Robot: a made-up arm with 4 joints.
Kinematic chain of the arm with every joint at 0, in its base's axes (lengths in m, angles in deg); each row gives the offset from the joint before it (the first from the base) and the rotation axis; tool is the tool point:
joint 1: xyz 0 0 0.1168 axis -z
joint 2: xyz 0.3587 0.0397 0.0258 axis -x
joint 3: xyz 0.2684 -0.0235 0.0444 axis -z
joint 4: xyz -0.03 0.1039 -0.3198 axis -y
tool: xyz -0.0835 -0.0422 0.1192
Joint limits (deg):
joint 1: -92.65..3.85
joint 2: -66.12..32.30
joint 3: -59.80..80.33
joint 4: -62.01..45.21
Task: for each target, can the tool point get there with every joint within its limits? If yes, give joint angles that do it. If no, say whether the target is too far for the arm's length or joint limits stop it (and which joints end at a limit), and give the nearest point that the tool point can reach.
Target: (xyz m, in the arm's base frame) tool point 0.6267 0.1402 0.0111
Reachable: yes | joints -4.16 0.30 44.80 -27.18
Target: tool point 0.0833 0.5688 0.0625
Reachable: yes | joints -52.53 -47.02 25.70 36.95
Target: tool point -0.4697 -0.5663 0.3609
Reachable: no: joint limits stop it (at a limit: joint 1, joint 2, joint 4) | nearest point 0.4549 -0.2249 -0.0063 | short by 1.052 m
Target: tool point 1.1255 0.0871 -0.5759
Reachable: no: too far | nearest point 0.6613 0.0512 -0.1512 | short by 0.630 m
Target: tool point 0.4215 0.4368 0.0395
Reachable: yes | joints -33.65 -23.19 6.47 -30.53
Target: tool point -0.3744 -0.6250 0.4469
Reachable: no: joint limits stop it (at a limit: joint 1, joint 2, joint 4) | nearest point 0.4650 -0.2394 0.0024 | short by 1.025 m
